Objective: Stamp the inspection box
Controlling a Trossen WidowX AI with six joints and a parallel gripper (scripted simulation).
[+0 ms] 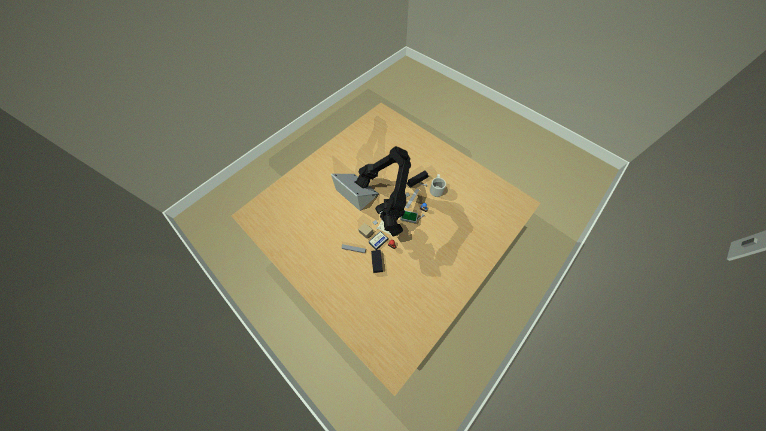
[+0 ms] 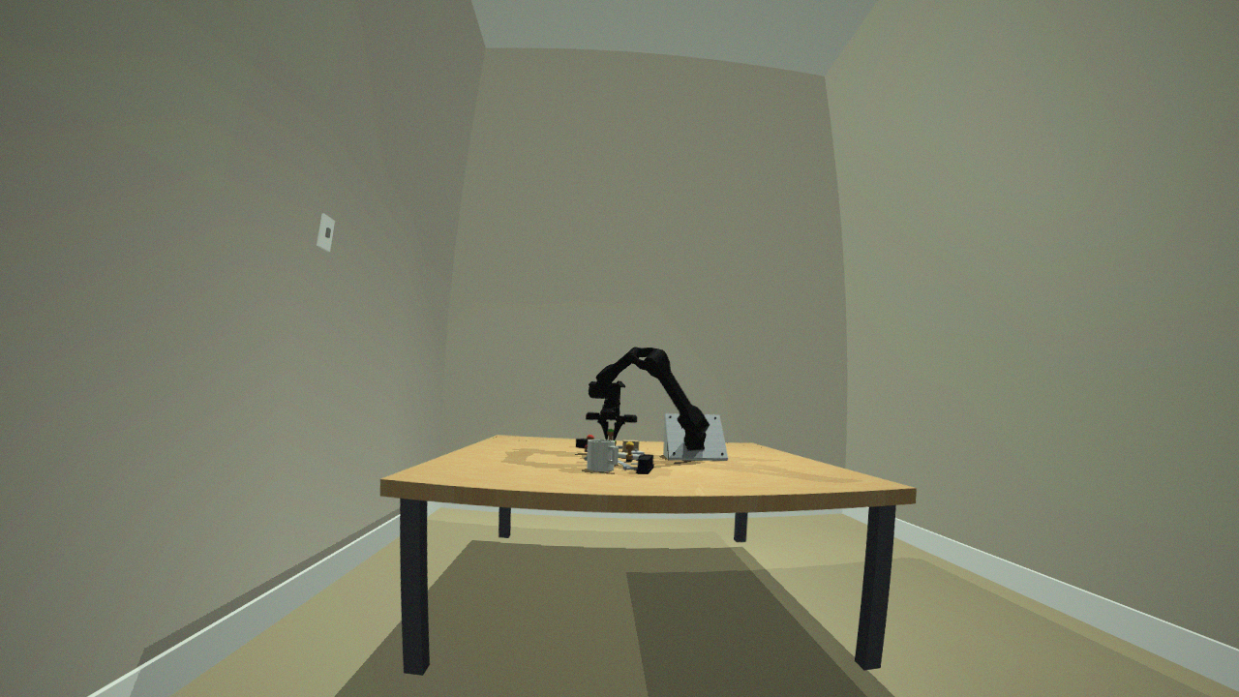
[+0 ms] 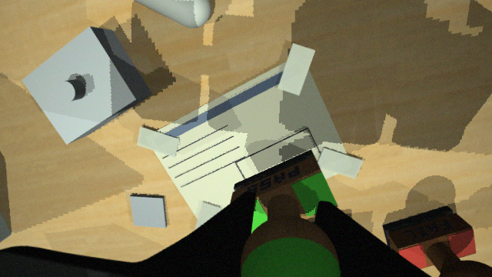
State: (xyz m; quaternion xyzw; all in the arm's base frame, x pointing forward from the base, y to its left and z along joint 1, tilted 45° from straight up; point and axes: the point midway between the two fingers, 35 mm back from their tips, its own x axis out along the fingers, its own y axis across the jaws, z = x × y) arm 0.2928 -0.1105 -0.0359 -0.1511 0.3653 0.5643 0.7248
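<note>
Now: the card 2 cm behind my gripper tip, 1 cm to the left of it and 5 cm below it. The rest, counted from my gripper tip: stamp pad tin 9 cm to the right, 4 cm below; then red stamp 7 cm ahead, 7 cm to the right, 3 cm below; then pass stamp right at my gripper tip.
</note>
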